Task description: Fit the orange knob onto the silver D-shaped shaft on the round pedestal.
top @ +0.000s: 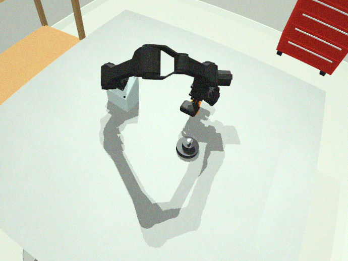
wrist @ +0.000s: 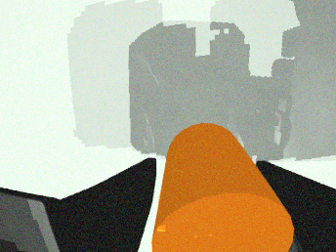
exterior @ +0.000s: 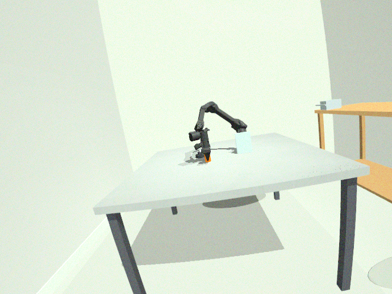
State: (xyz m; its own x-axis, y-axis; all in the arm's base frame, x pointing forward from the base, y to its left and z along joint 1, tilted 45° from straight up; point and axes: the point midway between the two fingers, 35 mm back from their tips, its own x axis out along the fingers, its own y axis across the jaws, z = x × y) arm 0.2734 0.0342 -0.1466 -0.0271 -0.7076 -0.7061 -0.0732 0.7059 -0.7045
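Right now the orange knob is 3 cm above my gripper tip. Also, from my gripper tip: round pedestal 17 cm to the right, 7 cm ahead, 2 cm above.
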